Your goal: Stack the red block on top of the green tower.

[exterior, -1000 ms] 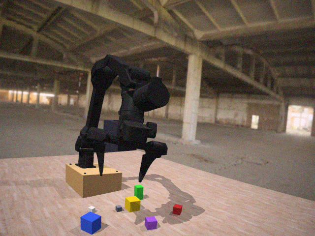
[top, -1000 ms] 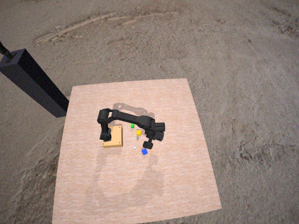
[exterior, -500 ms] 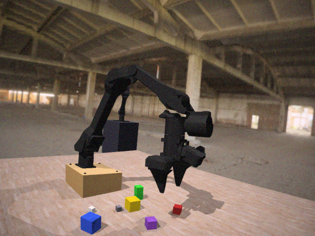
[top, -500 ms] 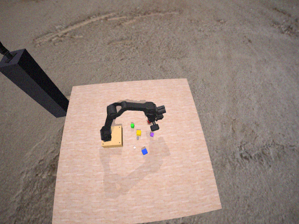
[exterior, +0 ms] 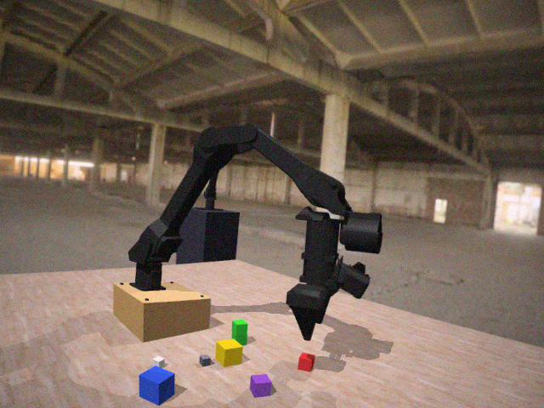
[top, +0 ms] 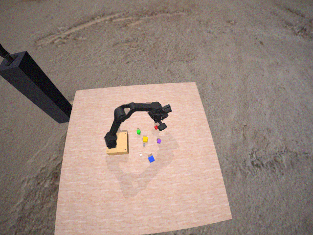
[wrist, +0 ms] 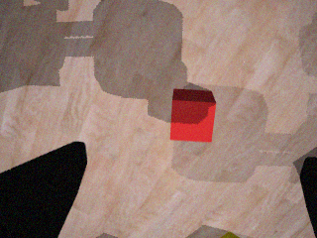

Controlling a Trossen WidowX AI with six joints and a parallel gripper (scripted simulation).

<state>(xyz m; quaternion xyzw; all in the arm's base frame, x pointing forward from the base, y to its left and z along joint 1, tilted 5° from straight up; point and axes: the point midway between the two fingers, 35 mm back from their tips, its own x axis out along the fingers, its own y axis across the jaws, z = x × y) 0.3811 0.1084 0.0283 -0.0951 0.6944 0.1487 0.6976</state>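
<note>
Now: gripper tip 7 cm above the red block. From my gripper tip the other things lie so: small grey block 13 cm behind, 14 cm to the right, 7 cm below; purple block 1 cm behind, 13 cm to the right, 6 cm below; yellow block 12 cm behind, 9 cm to the right, 6 cm below.
</note>
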